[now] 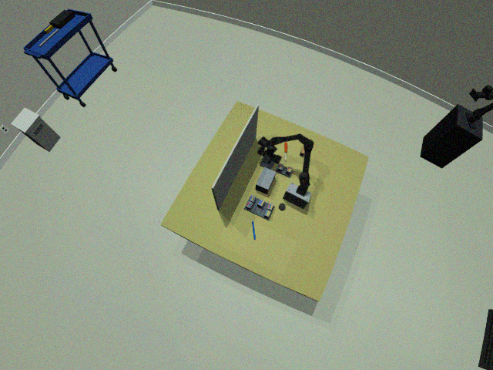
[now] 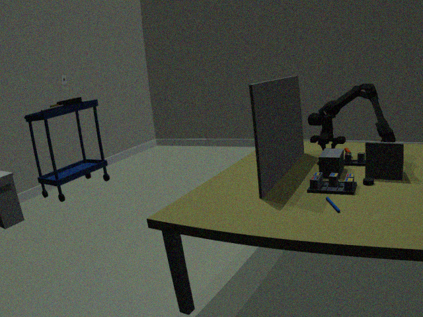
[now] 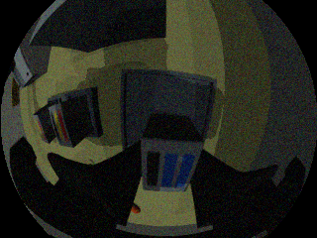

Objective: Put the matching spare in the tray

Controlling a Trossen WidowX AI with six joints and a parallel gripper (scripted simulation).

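My gripper tip is now 3 cm above the dark square tray. Also, from my gripper tip: small stand: 15 cm behind, 3 cm below, 2 cm to the left; then grey mounted unit: 19 cm to the left, 6 cm behind, 2 cm above; then grey upright panel: 20 cm to the left, 19 cm above, 18 cm ahead.
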